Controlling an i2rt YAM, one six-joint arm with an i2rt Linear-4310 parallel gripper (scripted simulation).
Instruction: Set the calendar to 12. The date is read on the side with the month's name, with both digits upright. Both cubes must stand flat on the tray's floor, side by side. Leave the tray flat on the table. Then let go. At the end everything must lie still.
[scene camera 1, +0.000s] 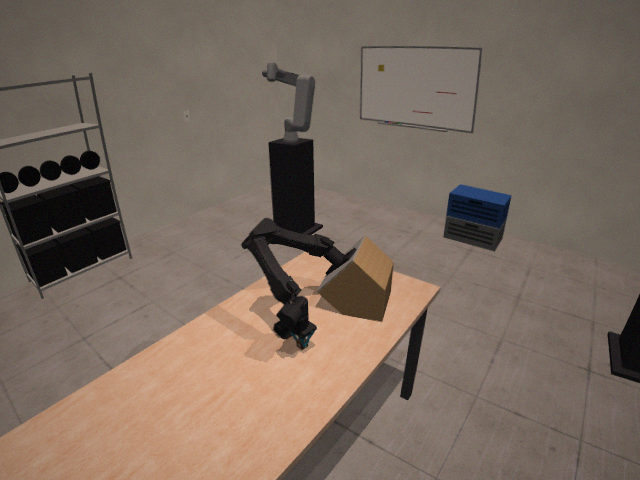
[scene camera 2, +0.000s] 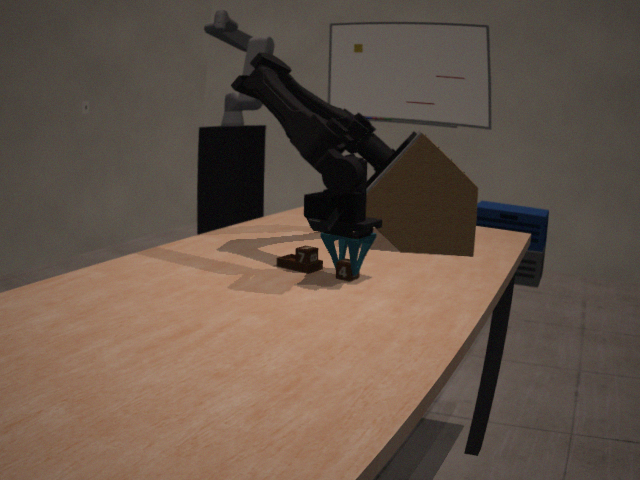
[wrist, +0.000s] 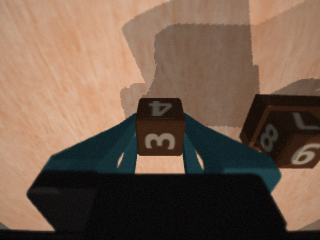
Path:
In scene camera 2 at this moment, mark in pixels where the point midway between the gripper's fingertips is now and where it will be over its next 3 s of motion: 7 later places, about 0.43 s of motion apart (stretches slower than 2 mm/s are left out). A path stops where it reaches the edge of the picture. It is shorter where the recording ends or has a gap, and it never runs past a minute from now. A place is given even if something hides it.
The gripper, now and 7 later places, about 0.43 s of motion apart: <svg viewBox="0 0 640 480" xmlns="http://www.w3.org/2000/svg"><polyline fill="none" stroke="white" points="347,273 348,272 346,264 349,234 349,224 349,224 350,225 350,226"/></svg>

